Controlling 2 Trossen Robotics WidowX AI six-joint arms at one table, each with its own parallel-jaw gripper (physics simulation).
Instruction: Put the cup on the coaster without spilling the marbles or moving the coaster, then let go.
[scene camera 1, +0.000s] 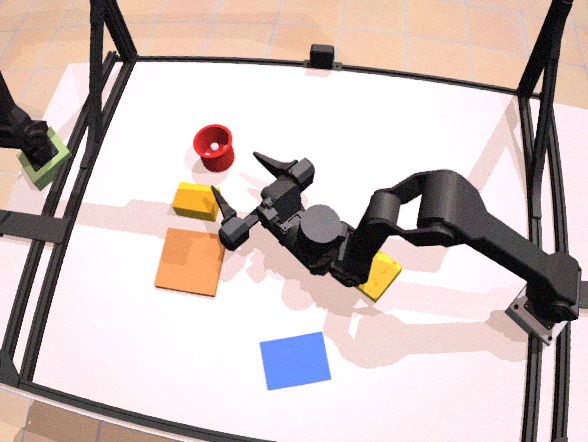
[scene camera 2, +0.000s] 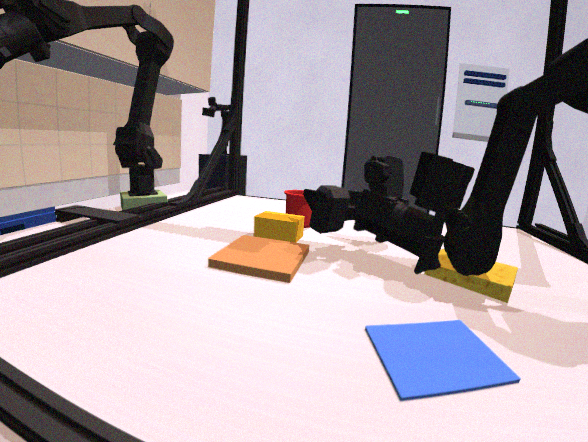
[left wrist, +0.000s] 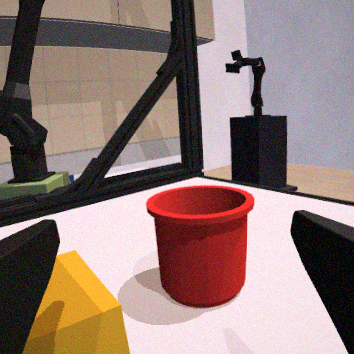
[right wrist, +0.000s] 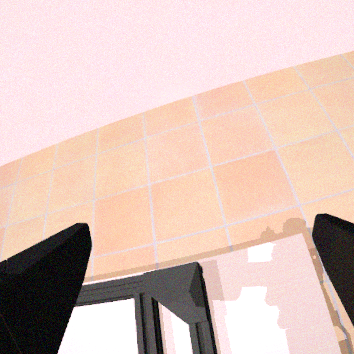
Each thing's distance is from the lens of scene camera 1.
left gripper (scene camera 1: 232, 169): 88 cm
red cup (scene camera 1: 218, 161): 94 cm
yellow block (scene camera 1: 195, 201): 91 cm
